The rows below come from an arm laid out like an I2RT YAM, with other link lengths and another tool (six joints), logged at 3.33 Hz.
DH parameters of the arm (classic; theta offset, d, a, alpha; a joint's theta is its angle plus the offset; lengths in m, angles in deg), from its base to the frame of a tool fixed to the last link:
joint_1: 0 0.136 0.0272 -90
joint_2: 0 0 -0.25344 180
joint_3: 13.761 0 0.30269 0
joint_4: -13.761 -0.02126 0.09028 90
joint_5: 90 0 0 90
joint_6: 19.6 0.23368 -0.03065 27
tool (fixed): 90 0.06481 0 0
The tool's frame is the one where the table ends.
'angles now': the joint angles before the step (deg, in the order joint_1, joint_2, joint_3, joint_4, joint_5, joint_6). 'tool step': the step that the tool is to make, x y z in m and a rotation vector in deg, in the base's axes. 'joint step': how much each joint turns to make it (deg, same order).
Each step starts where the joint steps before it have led.
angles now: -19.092 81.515 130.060 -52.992 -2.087 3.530
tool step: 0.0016 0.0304 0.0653 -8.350 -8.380 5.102
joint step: -0.038 0.363 0.016 10.597 -5.197 -5.093
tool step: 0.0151 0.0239 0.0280 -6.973 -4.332 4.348
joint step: -0.096 2.439 0.023 8.033 -5.167 -4.502
